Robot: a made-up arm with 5 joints.
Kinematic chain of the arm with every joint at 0, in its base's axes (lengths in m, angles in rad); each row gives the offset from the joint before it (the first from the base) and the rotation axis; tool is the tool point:
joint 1: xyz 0 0 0.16 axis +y
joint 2: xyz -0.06 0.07 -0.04 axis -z
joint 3: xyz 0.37 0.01 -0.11 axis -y
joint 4: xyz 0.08 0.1 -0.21 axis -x
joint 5: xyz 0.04 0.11 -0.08 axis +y
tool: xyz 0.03 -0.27 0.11
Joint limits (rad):
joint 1: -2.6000..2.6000
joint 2: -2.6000..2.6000
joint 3: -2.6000..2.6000
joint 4: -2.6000..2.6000
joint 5: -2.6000..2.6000
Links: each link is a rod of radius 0.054 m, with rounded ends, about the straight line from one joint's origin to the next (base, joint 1, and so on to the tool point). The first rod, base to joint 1, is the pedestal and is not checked.
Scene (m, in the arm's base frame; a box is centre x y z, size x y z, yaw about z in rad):
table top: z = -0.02
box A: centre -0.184 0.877 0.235 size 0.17 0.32 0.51 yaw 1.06
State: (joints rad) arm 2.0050 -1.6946 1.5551 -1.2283 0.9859
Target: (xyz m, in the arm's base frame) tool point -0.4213 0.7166 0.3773
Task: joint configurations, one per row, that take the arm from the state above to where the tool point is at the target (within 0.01 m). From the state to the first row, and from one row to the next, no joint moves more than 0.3 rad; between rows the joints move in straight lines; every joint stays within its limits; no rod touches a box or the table.
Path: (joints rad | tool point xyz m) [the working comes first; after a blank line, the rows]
Joints at the target: 1.6849 -1.6762 0.2453 -1.0910 0.5700
Straight joint move there: touches box A.

1: 1.9441 -1.8015 1.4751 -0.9715 0.9159 | 0.1395 0.7914 0.4071
2: 1.8832 -1.9085 1.3950 -0.7148 0.8459 | 0.1057 0.7662 0.4553
3: 1.8223 -2.0154 1.3150 -0.4580 0.7760 | 0.0720 0.7269 0.4996
4: 1.7614 -2.1223 1.2349 -0.2012 0.7060 | 0.0402 0.6751 0.5403
5: 1.7005 -2.2292 1.1549 0.0556 0.6360 | 0.0108 0.6126 0.5783
6: 1.6395 -2.3362 1.0748 0.3123 0.5660 | -0.0172 0.5409 0.6147
7: 1.5786 -2.4431 0.9948 0.5691 0.4961 | -0.0458 0.4611 0.6497
8: 1.5963 -2.3153 0.8699 0.2924 0.5084 | -0.0906 0.5571 0.6131
9: 1.6141 -2.1875 0.7450 0.0157 0.5207 | -0.1486 0.6356 0.5665
10: 1.6318 -2.0596 0.6200 -0.2609 0.5330 | -0.2165 0.6917 0.5141
11: 1.6495 -1.9318 0.4951 -0.5376 0.5453 | -0.2889 0.7228 0.4616
12: 1.6672 -1.8040 0.3702 -0.8143 0.5576 | -0.3594 0.7297 0.4146
13: 1.6849 -1.6762 0.2453 -1.0910 0.5700 | -0.4213 0.7166 0.3773

